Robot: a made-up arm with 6 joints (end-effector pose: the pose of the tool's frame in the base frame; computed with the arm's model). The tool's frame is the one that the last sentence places.
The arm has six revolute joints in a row. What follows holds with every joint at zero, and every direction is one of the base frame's. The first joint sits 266.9 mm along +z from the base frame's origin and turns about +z. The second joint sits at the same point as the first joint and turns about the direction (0, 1, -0.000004). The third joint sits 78.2 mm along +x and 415.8 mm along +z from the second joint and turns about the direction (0, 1, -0.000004). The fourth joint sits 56.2 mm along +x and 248.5 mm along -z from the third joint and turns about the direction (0, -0.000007, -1). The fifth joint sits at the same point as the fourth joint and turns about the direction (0, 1, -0.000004). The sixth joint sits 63.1 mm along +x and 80.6 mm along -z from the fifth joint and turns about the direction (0, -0.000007, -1). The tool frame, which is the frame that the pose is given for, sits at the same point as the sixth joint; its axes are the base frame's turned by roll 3.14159, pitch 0.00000 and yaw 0.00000 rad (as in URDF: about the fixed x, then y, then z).
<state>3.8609 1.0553 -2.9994 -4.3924 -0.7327 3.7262</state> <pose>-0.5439 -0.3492 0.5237 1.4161 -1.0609 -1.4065</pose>
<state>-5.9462 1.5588 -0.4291 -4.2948 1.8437 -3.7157</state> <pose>0.1574 0.1468 -0.0146 -2.0895 -1.0698 0.3649</pose>
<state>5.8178 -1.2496 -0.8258 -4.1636 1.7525 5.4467</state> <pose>-0.1090 0.1413 0.7061 -0.2340 -1.1898 -1.3340</pose>
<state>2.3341 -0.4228 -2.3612 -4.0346 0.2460 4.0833</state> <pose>0.0288 0.0167 1.0091 0.1777 -0.2131 -0.7435</pose>
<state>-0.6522 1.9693 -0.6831 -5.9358 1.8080 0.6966</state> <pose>0.0708 -0.0142 -0.0181 0.2980 -0.1637 3.0709</pose>
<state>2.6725 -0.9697 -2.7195 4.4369 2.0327 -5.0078</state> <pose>0.4986 -0.1445 0.7528 -2.1266 0.2788 -0.6104</pose>
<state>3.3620 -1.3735 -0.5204 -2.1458 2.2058 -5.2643</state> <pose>0.1661 0.1252 0.6110 -0.2624 -1.3337 -1.8850</pose>
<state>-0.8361 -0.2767 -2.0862 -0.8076 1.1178 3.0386</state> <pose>0.0985 -0.1574 0.9483 -1.7787 0.9204 2.9959</pose>
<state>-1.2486 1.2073 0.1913 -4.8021 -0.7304 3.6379</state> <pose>-0.0429 -0.1884 0.2317 -1.7894 0.5351 0.9522</pose>
